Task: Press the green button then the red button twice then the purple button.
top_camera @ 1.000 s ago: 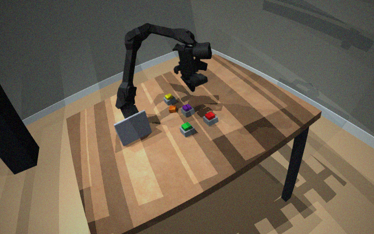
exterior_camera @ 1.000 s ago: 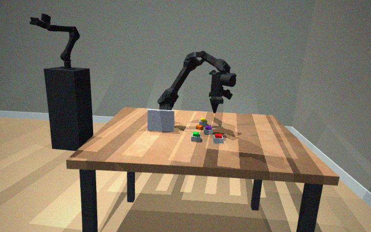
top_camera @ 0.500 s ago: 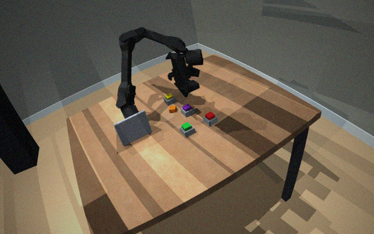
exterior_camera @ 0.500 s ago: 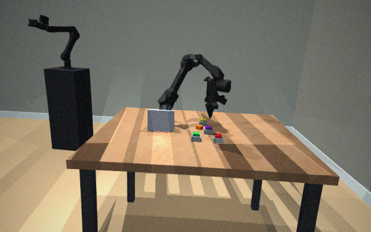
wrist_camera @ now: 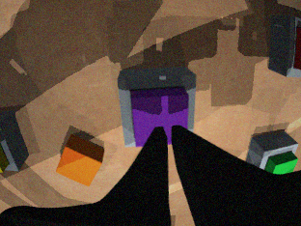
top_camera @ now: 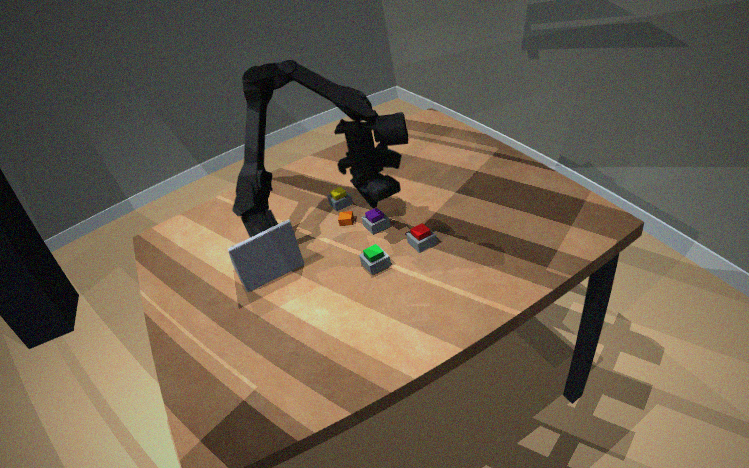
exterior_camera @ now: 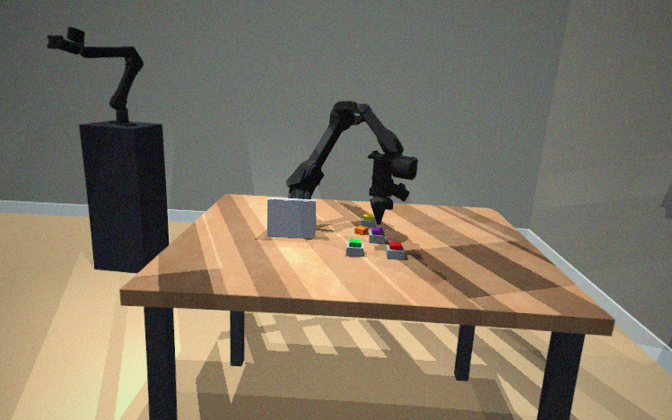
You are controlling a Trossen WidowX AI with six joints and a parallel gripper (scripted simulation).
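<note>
My gripper tip is now 2 cm above the purple button. The rest, counted from my gripper tip: green button 12 cm to the right, 6 cm behind, 2 cm below; then small orange block 6 cm to the left, 6 cm behind, 5 cm below; then red button 12 cm to the right, 6 cm ahead, 2 cm below.
</note>
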